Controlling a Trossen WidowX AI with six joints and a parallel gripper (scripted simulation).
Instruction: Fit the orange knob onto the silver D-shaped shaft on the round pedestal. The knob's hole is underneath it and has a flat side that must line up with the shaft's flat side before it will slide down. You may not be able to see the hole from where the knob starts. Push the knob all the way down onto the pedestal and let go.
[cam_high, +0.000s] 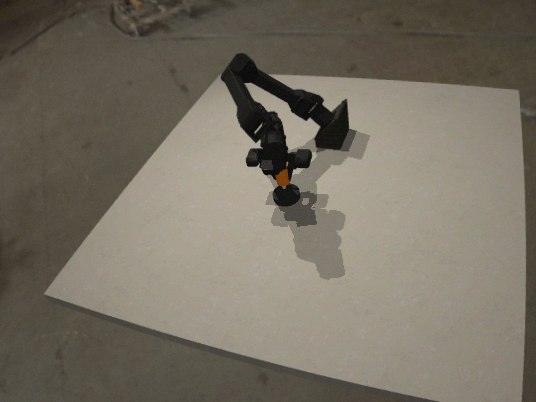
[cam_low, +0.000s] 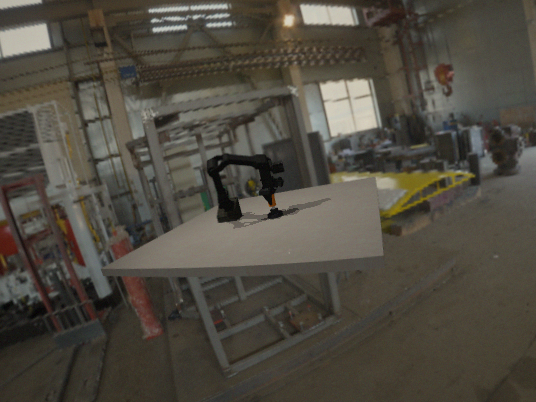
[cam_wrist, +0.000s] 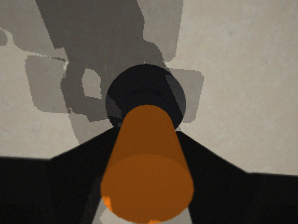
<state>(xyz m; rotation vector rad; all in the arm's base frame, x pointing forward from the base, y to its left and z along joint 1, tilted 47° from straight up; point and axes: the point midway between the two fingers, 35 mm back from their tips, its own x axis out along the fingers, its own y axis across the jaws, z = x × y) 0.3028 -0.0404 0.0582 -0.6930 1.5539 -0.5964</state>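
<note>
My gripper tip is now 3 cm below the orange knob. Also, from my gripper tip: round pedestal (4 cm below).
</note>
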